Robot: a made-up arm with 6 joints.
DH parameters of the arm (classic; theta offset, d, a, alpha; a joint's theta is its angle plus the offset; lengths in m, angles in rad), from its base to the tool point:
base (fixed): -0.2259 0 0.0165 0
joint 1: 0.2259 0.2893 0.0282 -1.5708
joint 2: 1.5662 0 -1.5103 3.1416
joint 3: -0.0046 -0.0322 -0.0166 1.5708
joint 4: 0 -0.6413 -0.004 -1.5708
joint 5: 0 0.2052 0.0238 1.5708
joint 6: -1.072 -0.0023 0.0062 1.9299
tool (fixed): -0.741 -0.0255 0 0
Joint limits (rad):
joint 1: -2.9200..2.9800
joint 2: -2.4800..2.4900
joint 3: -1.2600..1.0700
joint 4: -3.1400..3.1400
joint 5: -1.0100..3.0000
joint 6: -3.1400..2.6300
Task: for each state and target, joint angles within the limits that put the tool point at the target. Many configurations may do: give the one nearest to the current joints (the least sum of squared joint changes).
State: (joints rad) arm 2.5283 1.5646 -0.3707 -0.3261 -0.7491 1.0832
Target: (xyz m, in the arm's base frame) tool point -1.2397 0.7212 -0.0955
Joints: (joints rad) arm 2.7461 1.4236 -0.1895 -0.2698 -0.7561 1.0860
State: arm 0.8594 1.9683 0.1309 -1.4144 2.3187 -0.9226
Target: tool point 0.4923 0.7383 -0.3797
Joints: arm 1.0119 1.8037 -0.6039 -1.4949 2.3082 -0.9039
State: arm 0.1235 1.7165 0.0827 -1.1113 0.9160 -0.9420
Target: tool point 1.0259 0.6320 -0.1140
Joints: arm 0.5693 1.4400 -0.3813 -1.2075 0.8904 -0.9312
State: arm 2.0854 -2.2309 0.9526 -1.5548 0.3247 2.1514
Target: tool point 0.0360 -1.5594 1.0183
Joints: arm 1.6122 -1.5238 0.4703 -1.6092 0.3244 2.1356
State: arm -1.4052 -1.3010 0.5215 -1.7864 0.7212 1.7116
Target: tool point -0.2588 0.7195 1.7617
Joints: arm -1.1176 -0.9094 0.3484 -1.6859 0.7239 1.7159
